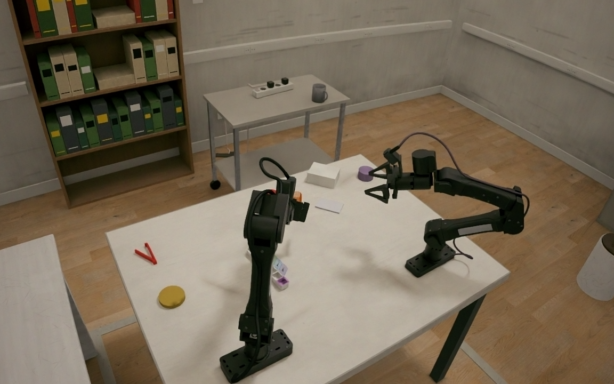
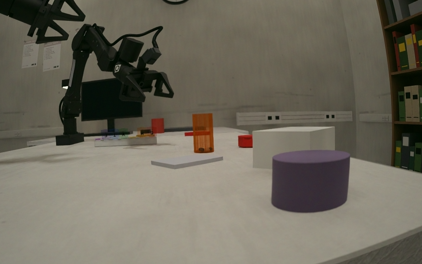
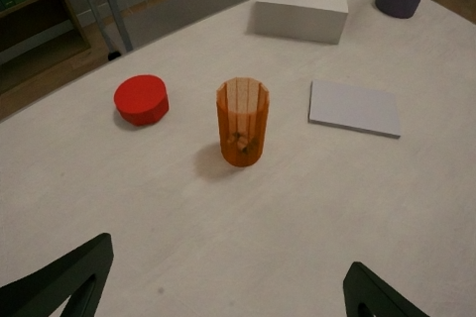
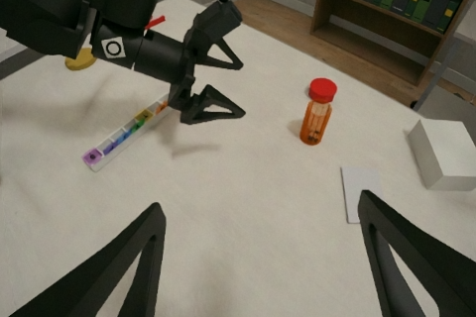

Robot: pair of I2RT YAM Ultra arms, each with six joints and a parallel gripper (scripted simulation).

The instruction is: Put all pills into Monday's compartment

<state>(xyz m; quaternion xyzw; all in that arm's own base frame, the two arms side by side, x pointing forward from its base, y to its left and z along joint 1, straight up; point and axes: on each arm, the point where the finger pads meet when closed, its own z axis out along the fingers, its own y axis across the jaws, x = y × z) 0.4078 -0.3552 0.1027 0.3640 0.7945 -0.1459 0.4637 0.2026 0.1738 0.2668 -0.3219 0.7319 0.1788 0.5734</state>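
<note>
Now: the orange pill bottle 11 cm below my left hand, 10 cm to the right of it and 10 cm ahead of it. The rest, counted from my left hand: white box: 32 cm to the right, 21 cm ahead, 10 cm below; flat white card: 23 cm to the right, 13 cm below, 5 cm ahead; red cap: 21 cm ahead, 12 cm below, 5 cm to the right.
</note>
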